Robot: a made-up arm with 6 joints.
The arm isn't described. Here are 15 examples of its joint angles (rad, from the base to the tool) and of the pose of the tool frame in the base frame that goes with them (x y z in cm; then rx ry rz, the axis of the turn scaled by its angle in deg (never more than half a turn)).
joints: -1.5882 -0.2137 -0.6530 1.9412 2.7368 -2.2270
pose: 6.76 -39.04 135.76 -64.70 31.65 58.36
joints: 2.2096 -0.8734 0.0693 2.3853 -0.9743 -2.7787
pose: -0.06 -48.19 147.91 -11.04 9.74 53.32
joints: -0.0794 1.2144 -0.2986 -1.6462 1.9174 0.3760
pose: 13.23 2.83 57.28 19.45 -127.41 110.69
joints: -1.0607 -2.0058 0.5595 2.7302 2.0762 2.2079
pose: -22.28 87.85 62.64 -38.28 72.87 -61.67
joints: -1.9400 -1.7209 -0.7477 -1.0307 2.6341 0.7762
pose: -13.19 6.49 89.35 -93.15 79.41 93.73
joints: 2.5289 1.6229 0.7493 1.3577 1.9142 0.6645
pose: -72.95 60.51 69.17 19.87 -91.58 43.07
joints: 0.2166 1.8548 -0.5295 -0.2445 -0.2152 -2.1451
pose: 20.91 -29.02 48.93 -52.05 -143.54 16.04
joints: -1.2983 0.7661 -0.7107 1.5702 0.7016 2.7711
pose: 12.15 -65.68 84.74 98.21 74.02 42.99
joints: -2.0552 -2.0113 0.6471 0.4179 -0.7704 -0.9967
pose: 13.23 83.75 56.08 -28.40 -7.78 -164.77
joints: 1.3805 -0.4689 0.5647 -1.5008 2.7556 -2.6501
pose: 1.96 16.01 142.22 118.97 -100.03 7.97
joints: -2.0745 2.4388 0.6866 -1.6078 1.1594 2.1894
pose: 5.20 -1.81 14.10 -12.56 -121.66 -79.40
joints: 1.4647 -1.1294 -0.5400 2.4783 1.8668 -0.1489
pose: -26.40 -29.26 139.39 -13.88 -154.79 -51.69
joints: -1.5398 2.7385 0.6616 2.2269 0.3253 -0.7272
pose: 16.46 -28.99 -6.42 -94.68 91.19 62.79
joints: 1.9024 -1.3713 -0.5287 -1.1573 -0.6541 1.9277
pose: 15.41 -6.75 94.22 -55.10 -73.35 -14.47
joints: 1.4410 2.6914 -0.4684 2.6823 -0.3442 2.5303
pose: -31.97 -12.16 23.47 82.30 -75.09 16.96
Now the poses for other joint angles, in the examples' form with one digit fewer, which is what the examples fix.
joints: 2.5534 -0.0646 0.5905 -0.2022 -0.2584 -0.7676
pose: -0.8 33.0 144.6 -77.4 -34.2 116.1
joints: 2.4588 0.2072 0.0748 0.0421 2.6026 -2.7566
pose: -18.0 50.1 121.7 -64.5 76.0 -112.4
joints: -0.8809 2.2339 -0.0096 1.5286 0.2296 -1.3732
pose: 22.7 -36.8 5.4 -45.8 133.5 95.9
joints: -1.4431 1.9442 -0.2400 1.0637 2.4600 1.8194
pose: -14.4 -46.2 14.2 83.1 -76.2 109.9
